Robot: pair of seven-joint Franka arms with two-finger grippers.
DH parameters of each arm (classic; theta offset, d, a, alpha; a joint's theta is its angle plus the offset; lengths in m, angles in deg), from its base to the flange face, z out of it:
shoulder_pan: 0 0.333 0 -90
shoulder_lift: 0 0 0 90
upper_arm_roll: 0 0.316 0.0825 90
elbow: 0 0 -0.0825 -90
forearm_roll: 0 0.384 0 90
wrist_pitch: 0 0 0.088 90
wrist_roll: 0 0.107 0 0
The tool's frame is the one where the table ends.
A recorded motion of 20 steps. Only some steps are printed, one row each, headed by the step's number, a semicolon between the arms.
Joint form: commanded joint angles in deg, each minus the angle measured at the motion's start. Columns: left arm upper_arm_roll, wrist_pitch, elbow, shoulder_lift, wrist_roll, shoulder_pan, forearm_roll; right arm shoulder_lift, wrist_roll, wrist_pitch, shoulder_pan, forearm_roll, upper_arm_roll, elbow.
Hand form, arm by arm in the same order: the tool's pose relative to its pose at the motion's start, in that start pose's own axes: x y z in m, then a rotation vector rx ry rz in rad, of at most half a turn. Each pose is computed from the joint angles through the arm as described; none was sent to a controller.
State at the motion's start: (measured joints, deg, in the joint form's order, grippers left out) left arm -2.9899 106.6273 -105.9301 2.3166 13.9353 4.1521 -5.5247; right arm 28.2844 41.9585 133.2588 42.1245 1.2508 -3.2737 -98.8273
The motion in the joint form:
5: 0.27 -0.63 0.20 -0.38 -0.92 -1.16 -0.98; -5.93 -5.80 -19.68 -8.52 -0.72 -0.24 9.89
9: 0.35 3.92 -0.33 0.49 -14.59 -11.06 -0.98; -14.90 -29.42 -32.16 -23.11 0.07 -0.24 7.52
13: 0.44 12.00 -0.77 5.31 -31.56 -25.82 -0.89; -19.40 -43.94 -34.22 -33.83 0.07 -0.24 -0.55
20: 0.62 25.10 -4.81 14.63 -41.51 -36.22 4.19; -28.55 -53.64 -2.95 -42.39 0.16 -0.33 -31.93
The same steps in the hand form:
5: 0.0003 0.0110 -0.0036 -0.0159 0.0012 -0.0044; 0.0727 0.0728 -0.1177 -0.0559 -0.0437 0.0434
9: 0.0194 0.1054 0.0118 -0.0111 0.0366 -0.0755; 0.1092 0.2384 -0.1890 -0.0694 -0.1525 -0.1061
13: 0.0278 0.2507 0.0666 -0.0248 0.0566 -0.1266; 0.1005 0.3597 -0.1769 -0.0533 -0.2536 -0.1668
20: 0.0121 0.3428 0.1875 0.0403 0.0615 -0.0885; 0.0214 0.4584 -0.0741 -0.0379 -0.0937 -0.1794

